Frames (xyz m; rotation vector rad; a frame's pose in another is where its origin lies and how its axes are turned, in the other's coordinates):
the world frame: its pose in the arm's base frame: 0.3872 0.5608 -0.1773 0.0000 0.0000 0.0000
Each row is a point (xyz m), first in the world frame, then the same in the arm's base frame.
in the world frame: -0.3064 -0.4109 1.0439
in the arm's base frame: 0.0808 0.1499 0.8666
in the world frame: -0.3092 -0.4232 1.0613
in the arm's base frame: 0.0780 0.1376 0.8840
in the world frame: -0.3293 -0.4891 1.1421
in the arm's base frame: 0.0579 0.0717 0.9648
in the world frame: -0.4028 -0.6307 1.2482
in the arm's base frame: -0.0156 -0.0699 1.0709
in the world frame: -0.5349 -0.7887 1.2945
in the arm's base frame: -0.1477 -0.2279 1.1172
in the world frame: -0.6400 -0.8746 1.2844
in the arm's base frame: -0.2528 -0.3138 1.1071
